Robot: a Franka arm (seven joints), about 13 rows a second.
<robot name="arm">
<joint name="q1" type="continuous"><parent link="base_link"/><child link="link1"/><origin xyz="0 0 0.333"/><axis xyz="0 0 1"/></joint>
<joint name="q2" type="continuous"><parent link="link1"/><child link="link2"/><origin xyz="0 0 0"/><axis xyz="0 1 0"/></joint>
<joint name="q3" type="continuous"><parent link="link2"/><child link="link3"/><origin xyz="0 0 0.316"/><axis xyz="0 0 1"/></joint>
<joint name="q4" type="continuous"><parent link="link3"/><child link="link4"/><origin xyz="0.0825 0 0"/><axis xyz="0 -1 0"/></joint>
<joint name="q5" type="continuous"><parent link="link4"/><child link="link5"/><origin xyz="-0.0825 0 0.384"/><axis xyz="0 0 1"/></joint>
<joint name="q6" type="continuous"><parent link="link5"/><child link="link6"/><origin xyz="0 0 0"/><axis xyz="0 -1 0"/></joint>
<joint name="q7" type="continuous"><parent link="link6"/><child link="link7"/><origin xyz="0.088 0 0"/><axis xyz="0 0 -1"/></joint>
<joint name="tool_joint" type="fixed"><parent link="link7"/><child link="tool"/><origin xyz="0 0 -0.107" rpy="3.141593 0 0"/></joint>
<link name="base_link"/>
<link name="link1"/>
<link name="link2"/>
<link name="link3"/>
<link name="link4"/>
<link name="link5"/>
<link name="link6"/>
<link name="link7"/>
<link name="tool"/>
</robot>
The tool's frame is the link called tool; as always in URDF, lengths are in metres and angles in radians. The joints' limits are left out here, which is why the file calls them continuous.
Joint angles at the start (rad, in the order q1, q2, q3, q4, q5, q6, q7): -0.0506, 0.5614, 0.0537, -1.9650, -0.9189, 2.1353, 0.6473
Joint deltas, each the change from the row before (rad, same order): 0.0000, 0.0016, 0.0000, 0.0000, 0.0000, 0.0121, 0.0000; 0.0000, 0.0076, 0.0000, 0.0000, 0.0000, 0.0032, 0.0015; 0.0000, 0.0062, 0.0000, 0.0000, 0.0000, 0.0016, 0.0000; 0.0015, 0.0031, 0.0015, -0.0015, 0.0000, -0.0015, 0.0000; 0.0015, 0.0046, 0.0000, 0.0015, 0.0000, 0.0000, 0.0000; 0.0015, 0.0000, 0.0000, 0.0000, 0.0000, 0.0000, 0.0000; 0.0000, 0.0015, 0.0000, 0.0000, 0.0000, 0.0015, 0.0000; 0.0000, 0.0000, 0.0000, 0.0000, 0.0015, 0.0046, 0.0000; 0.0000, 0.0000, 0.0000, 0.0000, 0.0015, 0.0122, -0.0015; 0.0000, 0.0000, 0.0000, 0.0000, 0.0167, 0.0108, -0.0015; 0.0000, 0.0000, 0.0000, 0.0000, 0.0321, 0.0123, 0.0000; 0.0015, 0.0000, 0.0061, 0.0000, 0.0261, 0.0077, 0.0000; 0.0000, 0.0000, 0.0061, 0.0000, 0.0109, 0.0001, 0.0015; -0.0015, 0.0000, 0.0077, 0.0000, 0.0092, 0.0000, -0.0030
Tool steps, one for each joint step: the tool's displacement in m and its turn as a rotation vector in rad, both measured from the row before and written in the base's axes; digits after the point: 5 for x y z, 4 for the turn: 0.00083, 0.00127, -0.00076, 0.0079, -0.0059, 0.0053; -0.00099, 0.00040, -0.00438, 0.0023, 0.0046, 0.0003; -0.00092, 0.00022, -0.00358, 0.0014, 0.0052, 0.0007; -0.00118, 0.00163, -0.00233, 0.0000, 0.0055, 0.0022; -0.00018, 0.00089, -0.00216, 0.0002, 0.0031, 0.0015; 0.00004, 0.00087, 0.00000, 0.0000, 0.0000, 0.0015; -0.00013, 0.00017, -0.00085, 0.0011, 0.0006, 0.0006; 0.00037, 0.00052, 0.00004, 0.0039, -0.0028, 0.0007; 0.00105, 0.00132, 0.00016, 0.0090, -0.0066, 0.0051; 0.00055, 0.00153, -0.00008, 0.0165, -0.0054, -0.0082; 0.00036, 0.00202, -0.00024, 0.0258, -0.0072, -0.0216; 0.00029, 0.00582, -0.00016, 0.0228, -0.0046, -0.0120; -0.00013, 0.00383, -0.00011, 0.0093, -0.0007, -0.0051; -0.00011, 0.00384, -0.00005, 0.0097, 0.0019, -0.0003
